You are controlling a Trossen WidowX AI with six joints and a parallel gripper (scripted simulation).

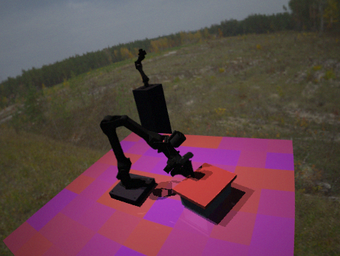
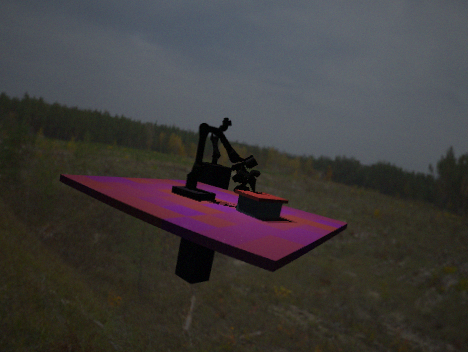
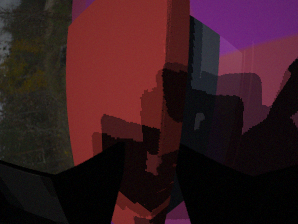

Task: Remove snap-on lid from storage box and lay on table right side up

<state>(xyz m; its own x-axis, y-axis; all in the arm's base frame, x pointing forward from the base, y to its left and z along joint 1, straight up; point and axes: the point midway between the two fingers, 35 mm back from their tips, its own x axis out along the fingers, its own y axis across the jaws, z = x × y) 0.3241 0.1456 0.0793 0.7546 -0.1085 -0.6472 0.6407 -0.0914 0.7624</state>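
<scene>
Right now the red lid is 8 cm ahead of my gripper tip, 1 cm to the right of it and 1 cm above it. Round my gripper tip: dark grey storage box: 7 cm ahead, 1 cm to the right, 4 cm below.
</scene>
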